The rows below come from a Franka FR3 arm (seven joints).
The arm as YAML. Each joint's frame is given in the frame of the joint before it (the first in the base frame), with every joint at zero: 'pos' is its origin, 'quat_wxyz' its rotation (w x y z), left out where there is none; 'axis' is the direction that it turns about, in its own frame. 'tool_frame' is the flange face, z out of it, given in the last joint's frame.
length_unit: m
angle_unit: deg
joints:
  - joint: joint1
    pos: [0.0, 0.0, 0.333]
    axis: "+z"
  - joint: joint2
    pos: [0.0, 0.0, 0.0]
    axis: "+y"
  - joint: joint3
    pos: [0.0, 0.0, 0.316]
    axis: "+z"
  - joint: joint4
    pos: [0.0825, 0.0, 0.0]
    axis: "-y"
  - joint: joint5
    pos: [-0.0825, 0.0, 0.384]
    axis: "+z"
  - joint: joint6
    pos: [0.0, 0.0, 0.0]
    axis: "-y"
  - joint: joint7
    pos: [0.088, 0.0, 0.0]
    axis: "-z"
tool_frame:
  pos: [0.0, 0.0, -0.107]
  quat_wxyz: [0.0, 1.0, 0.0, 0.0]
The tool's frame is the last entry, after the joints.
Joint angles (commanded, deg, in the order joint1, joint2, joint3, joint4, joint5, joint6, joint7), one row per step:
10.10, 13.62, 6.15, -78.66, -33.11, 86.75, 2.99
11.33, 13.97, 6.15, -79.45, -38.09, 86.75, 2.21
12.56, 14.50, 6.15, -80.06, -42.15, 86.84, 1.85
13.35, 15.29, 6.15, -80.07, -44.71, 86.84, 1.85
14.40, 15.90, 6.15, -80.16, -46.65, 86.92, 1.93
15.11, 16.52, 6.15, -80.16, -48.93, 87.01, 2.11
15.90, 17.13, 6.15, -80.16, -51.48, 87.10, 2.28
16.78, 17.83, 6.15, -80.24, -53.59, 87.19, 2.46
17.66, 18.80, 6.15, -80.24, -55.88, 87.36, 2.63
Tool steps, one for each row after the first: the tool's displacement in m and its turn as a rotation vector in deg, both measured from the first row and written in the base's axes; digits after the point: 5 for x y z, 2 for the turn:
0.00130, 0.00589, -0.00477, -5.11, 0.11, 2.13
0.00304, 0.01395, -0.01050, -9.27, 0.11, 3.99
0.00609, 0.01981, -0.01595, -11.86, 0.06, 4.99
0.00739, 0.02945, -0.02075, -13.82, -0.07, 6.22
0.00968, 0.03521, -0.02440, -16.07, -0.45, 7.07
0.01182, 0.04174, -0.02747, -18.55, -0.97, 8.06
0.01358, 0.05006, -0.03279, -20.66, -1.24, 9.16
0.01646, 0.05888, -0.04017, -22.94, -1.47, 10.39

